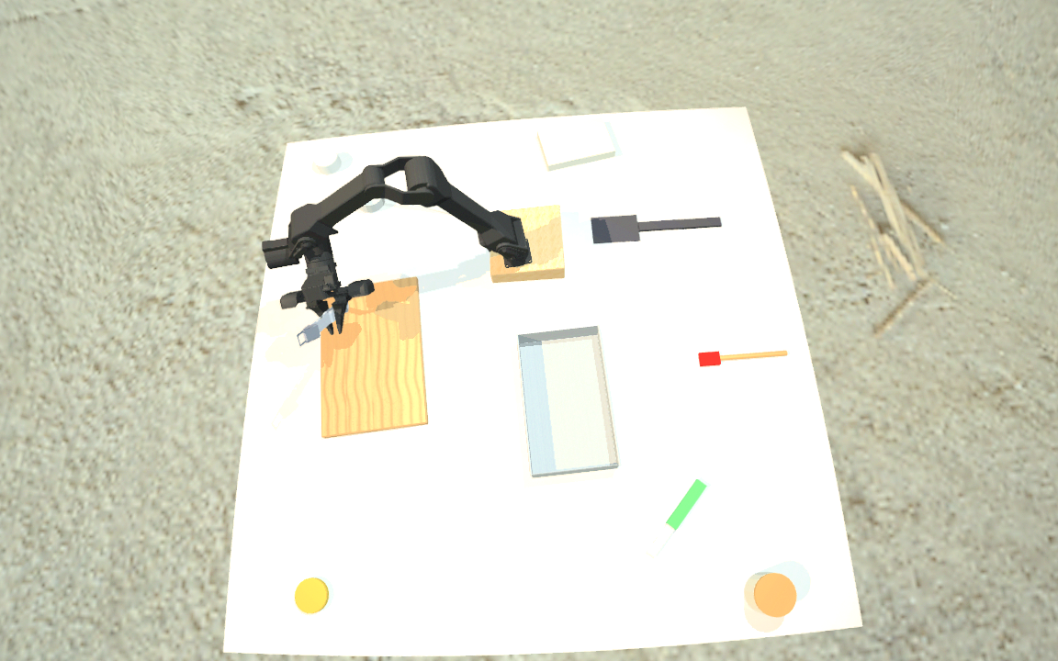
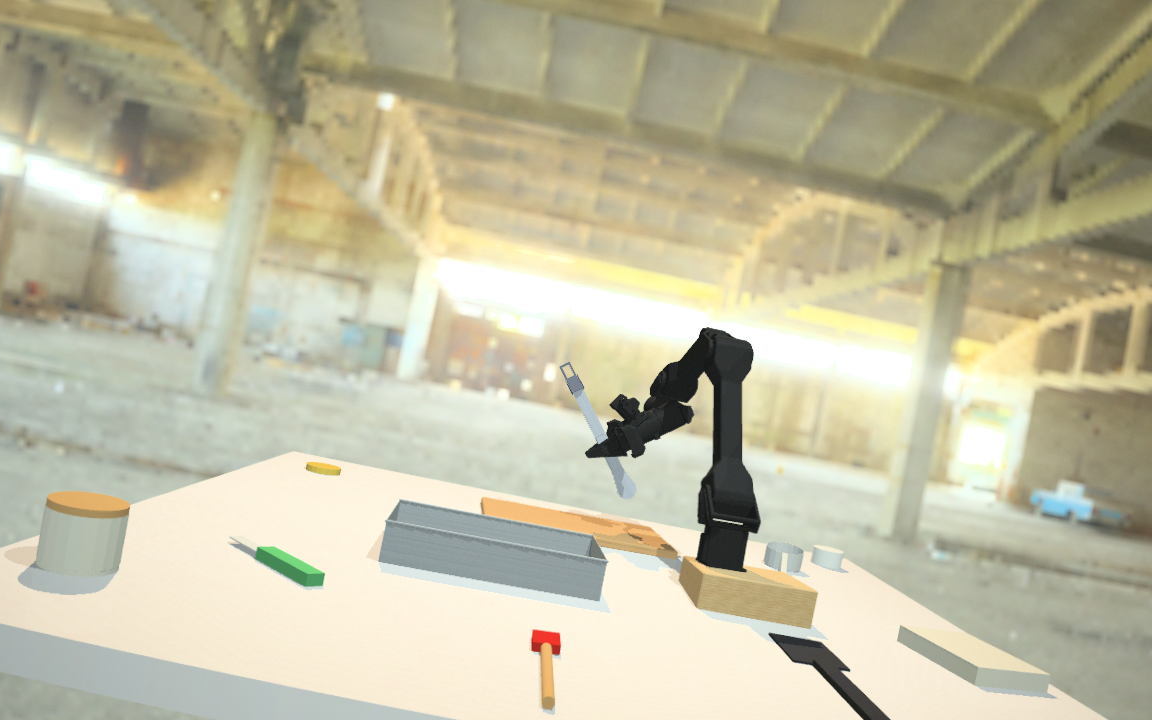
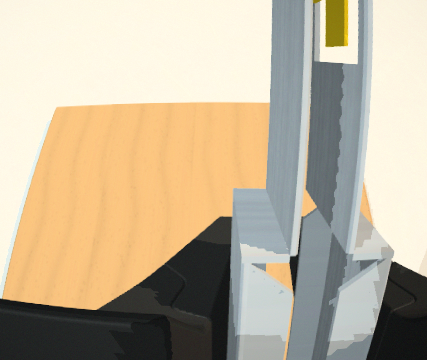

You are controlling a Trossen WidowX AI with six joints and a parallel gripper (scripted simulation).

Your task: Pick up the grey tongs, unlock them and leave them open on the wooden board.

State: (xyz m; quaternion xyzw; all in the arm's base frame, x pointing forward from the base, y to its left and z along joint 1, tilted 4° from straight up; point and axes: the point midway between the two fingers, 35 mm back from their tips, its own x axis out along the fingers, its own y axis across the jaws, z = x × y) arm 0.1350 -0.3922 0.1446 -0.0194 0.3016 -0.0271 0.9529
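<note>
Now: gripper tip 140 mm above the wooden board and 30 mm to the right of it. Round my gripper tip: roasting tin 450 mm to the left, 200 mm ahead, 120 mm below; then black spatula 730 mm to the left, 200 mm behind, 140 mm below; then yellow disc 500 mm ahead, 140 mm to the right, 140 mm below.
</note>
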